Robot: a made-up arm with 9 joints. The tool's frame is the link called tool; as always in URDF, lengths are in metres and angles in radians. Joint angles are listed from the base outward.
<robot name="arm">
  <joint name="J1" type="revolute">
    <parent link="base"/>
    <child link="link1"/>
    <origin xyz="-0.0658 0.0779 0.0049" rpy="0 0 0"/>
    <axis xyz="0 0 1"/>
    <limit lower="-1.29" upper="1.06"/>
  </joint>
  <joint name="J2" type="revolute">
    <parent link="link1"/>
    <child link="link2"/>
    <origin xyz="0.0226 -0.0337 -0.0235" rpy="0 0 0"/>
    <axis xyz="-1 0 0"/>
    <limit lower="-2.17" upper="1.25"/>
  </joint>
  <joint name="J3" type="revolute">
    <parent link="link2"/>
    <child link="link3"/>
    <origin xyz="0.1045 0.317 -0.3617" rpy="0 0 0"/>
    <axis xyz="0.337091 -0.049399 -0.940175"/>
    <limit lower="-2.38" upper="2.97"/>
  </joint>
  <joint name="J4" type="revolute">
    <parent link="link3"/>
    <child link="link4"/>
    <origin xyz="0.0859 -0.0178 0.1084" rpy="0 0 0"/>
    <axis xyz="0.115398 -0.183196 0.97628"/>
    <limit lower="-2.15" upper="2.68"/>
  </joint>
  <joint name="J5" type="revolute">
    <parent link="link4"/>
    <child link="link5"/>
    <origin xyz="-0.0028 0.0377 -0.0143" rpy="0 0 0"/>
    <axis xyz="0 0 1"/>
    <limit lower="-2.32" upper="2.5"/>
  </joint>
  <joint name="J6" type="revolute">
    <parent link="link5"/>
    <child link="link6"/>
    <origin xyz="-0.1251 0.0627 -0.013" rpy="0 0 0"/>
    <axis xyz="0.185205 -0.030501 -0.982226"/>
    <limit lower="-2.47" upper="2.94"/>
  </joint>
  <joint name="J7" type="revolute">
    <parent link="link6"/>
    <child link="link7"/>
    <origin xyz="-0.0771 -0.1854 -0.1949" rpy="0 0 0"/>
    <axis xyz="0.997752 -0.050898 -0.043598"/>
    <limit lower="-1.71" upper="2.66"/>
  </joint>
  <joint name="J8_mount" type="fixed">
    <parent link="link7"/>
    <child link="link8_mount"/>
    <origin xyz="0.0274 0.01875 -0.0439" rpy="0 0 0"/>
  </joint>
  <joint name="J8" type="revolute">
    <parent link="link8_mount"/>
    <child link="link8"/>
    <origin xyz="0.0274 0.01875 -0.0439" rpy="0 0 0"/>
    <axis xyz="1 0 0"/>
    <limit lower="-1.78" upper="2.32"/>
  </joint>
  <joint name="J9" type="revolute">
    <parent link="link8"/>
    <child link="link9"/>
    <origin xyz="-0.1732 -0.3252 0.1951" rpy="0 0 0"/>
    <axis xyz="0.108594 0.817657 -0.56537"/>
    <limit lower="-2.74" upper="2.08"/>
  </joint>
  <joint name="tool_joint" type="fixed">
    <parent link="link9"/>
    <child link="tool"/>
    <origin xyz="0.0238 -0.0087 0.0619" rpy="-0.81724 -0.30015 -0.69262"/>
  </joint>
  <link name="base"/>
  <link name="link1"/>
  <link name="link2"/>
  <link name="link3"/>
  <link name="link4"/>
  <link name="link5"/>
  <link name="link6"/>
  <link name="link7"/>
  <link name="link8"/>
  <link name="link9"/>
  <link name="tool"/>
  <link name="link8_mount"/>
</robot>
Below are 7 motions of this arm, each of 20 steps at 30 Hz.
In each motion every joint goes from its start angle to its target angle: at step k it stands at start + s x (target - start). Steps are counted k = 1, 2, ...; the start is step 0. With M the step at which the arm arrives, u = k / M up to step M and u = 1 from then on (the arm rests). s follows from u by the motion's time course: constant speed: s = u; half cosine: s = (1 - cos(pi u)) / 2; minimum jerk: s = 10 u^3 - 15 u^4 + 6 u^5.
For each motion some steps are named. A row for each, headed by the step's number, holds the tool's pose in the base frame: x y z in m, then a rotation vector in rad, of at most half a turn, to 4 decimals.
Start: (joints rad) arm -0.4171 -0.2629 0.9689 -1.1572 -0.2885 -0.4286 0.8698 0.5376 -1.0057
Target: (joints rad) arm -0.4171 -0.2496 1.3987 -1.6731 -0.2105 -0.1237 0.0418 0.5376 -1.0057
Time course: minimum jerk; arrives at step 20
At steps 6, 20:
6: 0.3270 0.8740 -0.2755 0.1158 -0.1544 2.7424
20: 0.5868 0.5454 0.0432 0.6189 -1.3092 2.0450

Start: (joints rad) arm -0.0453 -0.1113 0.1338 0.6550 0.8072 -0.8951 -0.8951 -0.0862 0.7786
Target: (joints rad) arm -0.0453 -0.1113 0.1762 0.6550 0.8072 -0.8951 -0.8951 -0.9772 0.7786
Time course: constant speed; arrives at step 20
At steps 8, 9, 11, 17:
8: 0.1480 0.1884 -0.1571 -0.8832 -1.8136 -0.3785
9: 0.1357 0.1808 -0.1700 -0.8665 -1.8396 -0.4198
11: 0.1124 0.1669 -0.1975 -0.8319 -1.8904 -0.5029
17: 0.0558 0.1346 -0.2926 -0.7179 -2.0322 -0.7565

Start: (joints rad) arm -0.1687 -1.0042 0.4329 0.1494 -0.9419 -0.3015 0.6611 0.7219 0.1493
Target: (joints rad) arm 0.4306 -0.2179 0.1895 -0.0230 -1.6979 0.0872 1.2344 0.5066 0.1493
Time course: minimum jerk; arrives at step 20
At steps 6, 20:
6: -0.1780 0.9697 -0.1791 1.6102 1.0374 -1.3866
20: -0.2891 0.8946 -0.6735 1.2606 0.2146 -1.9470

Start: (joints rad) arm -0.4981 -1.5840 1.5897 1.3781 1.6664 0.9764 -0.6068 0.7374 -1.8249
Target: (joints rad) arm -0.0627 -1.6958 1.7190 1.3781 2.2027 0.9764 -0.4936 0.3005 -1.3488
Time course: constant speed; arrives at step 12
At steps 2, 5, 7, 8, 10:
2: 0.3726 0.4742 -0.4262 1.0916 -2.0564 -2.0358
5: 0.3294 0.4483 -0.4072 1.1084 -1.9646 -1.8550
7: 0.3040 0.4304 -0.3911 1.1108 -1.9063 -1.7412
8: 0.2923 0.4215 -0.3821 1.1097 -1.8781 -1.6863
10: 0.2706 0.4038 -0.3624 1.1034 -1.8238 -1.5807

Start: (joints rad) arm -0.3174 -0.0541 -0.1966 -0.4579 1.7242 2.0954 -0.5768 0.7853 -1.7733
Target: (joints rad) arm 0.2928 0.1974 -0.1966 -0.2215 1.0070 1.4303 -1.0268 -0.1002 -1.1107
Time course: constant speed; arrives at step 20
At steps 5, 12, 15, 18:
5: -0.4302 0.0480 -0.2778 -0.8383 -1.1045 -0.8745
12: -0.3179 0.0541 -0.1741 -1.1469 -1.0389 -0.3282
15: -0.2822 0.0937 -0.1590 -1.3098 -1.0454 -0.1205
18: -0.2618 0.1449 -0.1651 -1.4878 -1.0765 0.0666

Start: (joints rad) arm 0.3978 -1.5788 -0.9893 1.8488 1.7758 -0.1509 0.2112 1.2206 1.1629
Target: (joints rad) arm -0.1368 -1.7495 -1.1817 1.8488 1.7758 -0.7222 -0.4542 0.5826 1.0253
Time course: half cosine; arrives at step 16
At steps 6, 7, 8, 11, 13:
6: -0.5850 0.5864 0.5238 1.2186 2.5537 0.0536
7: -0.5708 0.5431 0.4892 1.0943 2.5393 0.1139
8: -0.5506 0.4992 0.4497 0.9649 2.5083 0.1616
11: -0.4616 0.3792 0.3351 0.6099 2.3493 0.2056
13: -0.4029 0.3207 0.2872 0.4457 2.2425 0.1772

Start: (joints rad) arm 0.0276 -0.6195 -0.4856 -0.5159 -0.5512 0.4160 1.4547 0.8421 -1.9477
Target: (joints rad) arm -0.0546 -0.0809 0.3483 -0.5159 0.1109 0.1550 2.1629 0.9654 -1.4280
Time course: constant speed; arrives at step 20
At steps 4, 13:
4: -0.0354 1.0222 -0.4706 -1.0455 0.7237 2.4395
13: 0.0871 0.9312 -0.5276 -1.5298 0.5022 2.1747

